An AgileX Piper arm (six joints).
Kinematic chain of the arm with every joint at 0, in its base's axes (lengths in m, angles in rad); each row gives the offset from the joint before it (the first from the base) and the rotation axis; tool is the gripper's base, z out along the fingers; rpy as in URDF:
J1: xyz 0 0 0.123 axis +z
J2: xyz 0 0 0 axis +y
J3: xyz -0.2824 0 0.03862 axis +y
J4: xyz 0.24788 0 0.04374 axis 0.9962 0 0.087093
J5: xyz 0 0 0 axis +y
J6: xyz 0.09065 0 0.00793 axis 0.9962 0 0.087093
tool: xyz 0 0 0 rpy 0 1.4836 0
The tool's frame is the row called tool.
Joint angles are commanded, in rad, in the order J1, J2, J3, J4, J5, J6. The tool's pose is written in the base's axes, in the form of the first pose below.
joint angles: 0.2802, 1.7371, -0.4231, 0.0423, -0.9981, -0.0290
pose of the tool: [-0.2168, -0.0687, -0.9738, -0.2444, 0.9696, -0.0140, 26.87, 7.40, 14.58]
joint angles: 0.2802, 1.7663, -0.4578, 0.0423, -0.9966, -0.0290
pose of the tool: [-0.2130, -0.0676, -0.9747, -0.2444, 0.9696, -0.0138, 27.76, 7.65, 14.42]
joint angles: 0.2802, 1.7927, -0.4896, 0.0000, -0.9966, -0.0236
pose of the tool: [-0.2025, -0.0828, -0.9758, -0.2814, 0.9593, -0.0230, 28.48, 8.20, 14.27]
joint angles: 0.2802, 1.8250, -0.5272, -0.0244, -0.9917, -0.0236
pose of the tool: [-0.1978, -0.0953, -0.9756, -0.3032, 0.9524, -0.0316, 29.37, 8.65, 13.99]
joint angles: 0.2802, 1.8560, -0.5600, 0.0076, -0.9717, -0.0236
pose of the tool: [-0.2205, -0.0835, -0.9718, -0.2750, 0.9612, -0.0202, 30.22, 8.64, 13.50]
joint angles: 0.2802, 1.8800, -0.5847, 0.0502, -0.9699, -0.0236
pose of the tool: [-0.2284, -0.0607, -0.9717, -0.2366, 0.9716, -0.0051, 30.91, 8.50, 13.21]
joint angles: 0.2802, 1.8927, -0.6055, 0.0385, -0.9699, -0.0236
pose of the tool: [-0.2191, -0.0649, -0.9735, -0.2471, 0.9689, -0.0090, 31.40, 8.73, 13.22]
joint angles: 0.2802, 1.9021, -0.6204, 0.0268, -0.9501, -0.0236
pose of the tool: [-0.2306, -0.0747, -0.9702, -0.2580, 0.9661, -0.0131, 31.69, 8.91, 13.03]
